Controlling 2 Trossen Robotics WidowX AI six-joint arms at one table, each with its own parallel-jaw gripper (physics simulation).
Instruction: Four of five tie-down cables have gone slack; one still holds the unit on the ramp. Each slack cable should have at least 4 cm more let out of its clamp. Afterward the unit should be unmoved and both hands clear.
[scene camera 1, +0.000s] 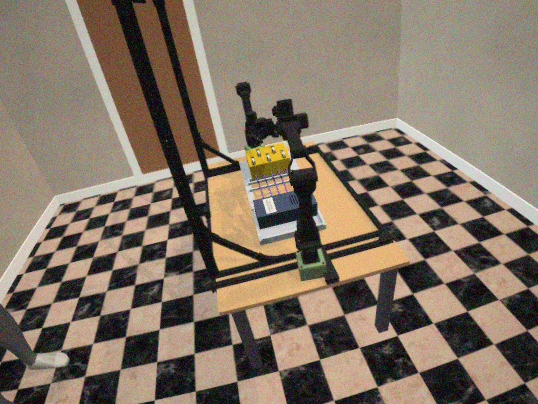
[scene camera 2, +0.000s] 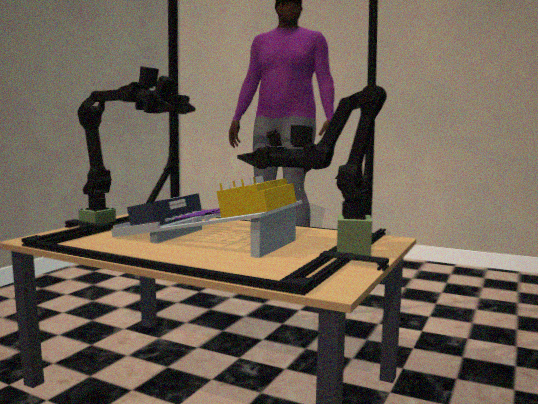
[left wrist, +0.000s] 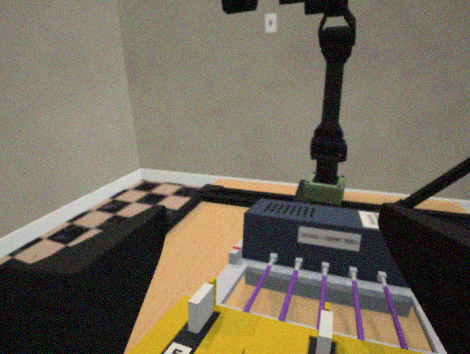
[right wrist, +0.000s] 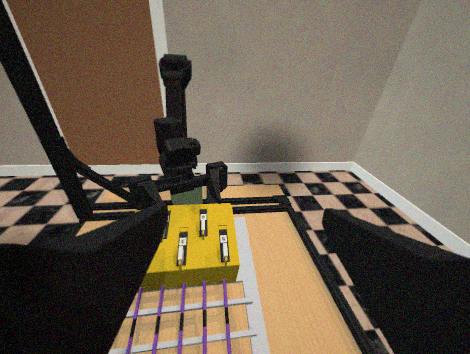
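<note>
A yellow clamp block (scene camera 1: 268, 162) (scene camera 2: 242, 200) (left wrist: 255, 330) (right wrist: 200, 274) with upright white levers sits on the high end of the grey ramp (scene camera 2: 275, 230) (right wrist: 244, 250). Several purple cables (scene camera 1: 272, 185) (scene camera 2: 200, 213) (left wrist: 324, 295) (right wrist: 226, 295) run from it to the navy unit (scene camera 1: 280, 213) (scene camera 2: 165, 210) (left wrist: 320, 250) lower down. Black bands on them show between two crossbars in the right wrist view. Cable slack is too small to judge. My left gripper (scene camera 2: 243, 157) (left wrist: 273, 214) (right wrist: 194, 208) is open and empty above the block. My right gripper (scene camera 2: 191, 106) (right wrist: 246, 213) is open, empty and higher, apart from everything.
A small grey block with a red mark (left wrist: 235, 254) stands beside the unit's corner. Black rails (scene camera 1: 265, 272) (scene camera 2: 175, 269) run along the wooden table (scene camera 1: 345, 197) (scene camera 2: 210, 260). Tall black posts rise at one side. A person in purple (scene camera 2: 287, 70) stands behind the table.
</note>
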